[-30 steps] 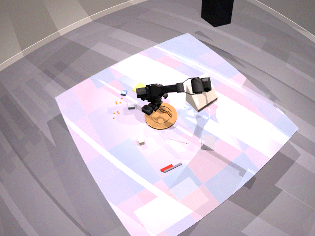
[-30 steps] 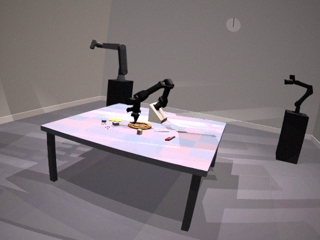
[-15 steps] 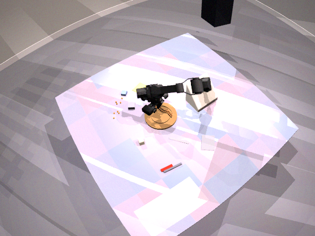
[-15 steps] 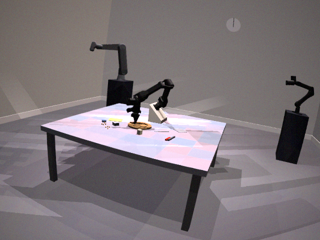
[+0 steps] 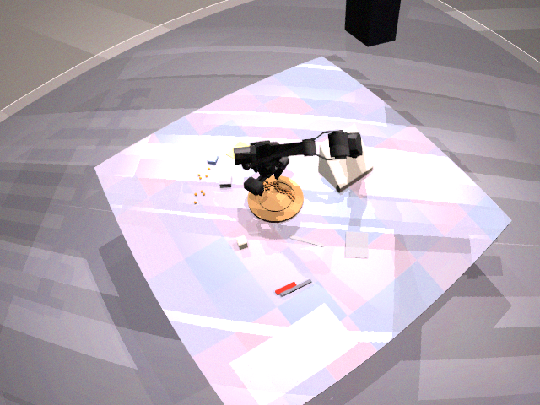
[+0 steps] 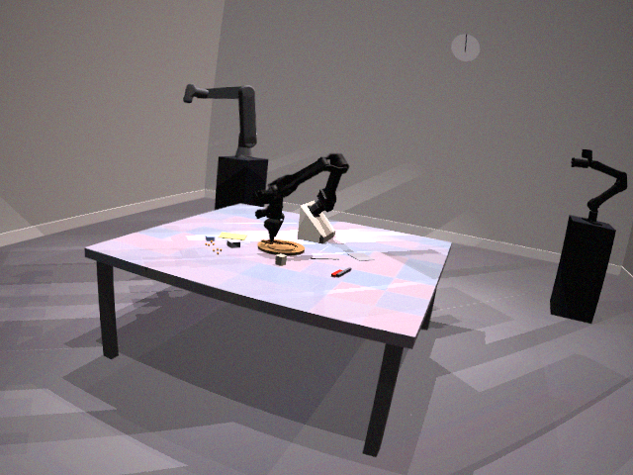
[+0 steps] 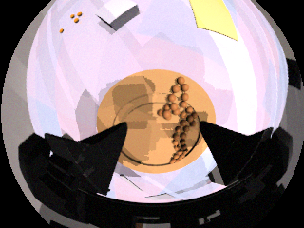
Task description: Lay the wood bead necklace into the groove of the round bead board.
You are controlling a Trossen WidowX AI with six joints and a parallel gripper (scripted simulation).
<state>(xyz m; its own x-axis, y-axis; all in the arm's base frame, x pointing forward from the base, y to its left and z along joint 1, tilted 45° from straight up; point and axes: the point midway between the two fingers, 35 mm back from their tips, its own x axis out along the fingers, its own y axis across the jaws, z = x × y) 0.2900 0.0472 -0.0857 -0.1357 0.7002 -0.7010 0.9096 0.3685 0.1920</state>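
The round bead board is 4 cm to the left of my gripper tip, 2 cm below it and 1 cm behind it. Also, from my gripper tip: cream cube (18 cm ahead, 15 cm to the left, 2 cm below); white block (12 cm to the right, 12 cm ahead, 2 cm below); yellow sheet (22 cm to the right, 3 cm below, 1 cm behind).
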